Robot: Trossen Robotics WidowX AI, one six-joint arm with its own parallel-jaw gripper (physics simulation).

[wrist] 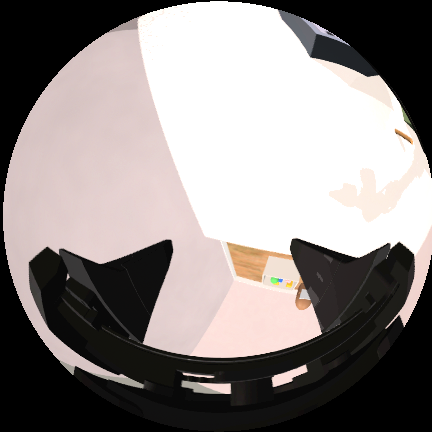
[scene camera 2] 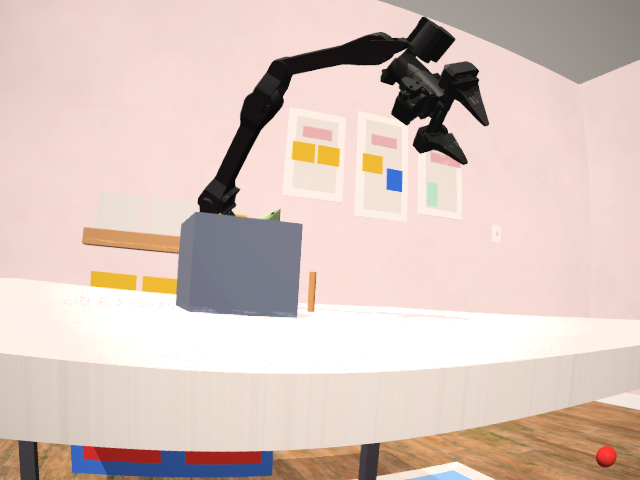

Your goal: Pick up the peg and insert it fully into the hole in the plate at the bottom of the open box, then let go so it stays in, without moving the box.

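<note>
The peg is a thin orange-brown stick. It stands upright on the table just right of the box in the scene view, and shows small at the right edge of the wrist view. The open box is blue-grey; its near wall hides the plate and hole in the scene view, and part of the box shows at the top right of the wrist view. My gripper is open and empty, high above the table and well to the right of the peg and box in the scene view, tilted downward.
The white table has a rounded front edge in the scene view. A green pointed object shows behind the box's top edge, near the arm's base. A red ball shows at the lower right. A pink wall with posters stands behind.
</note>
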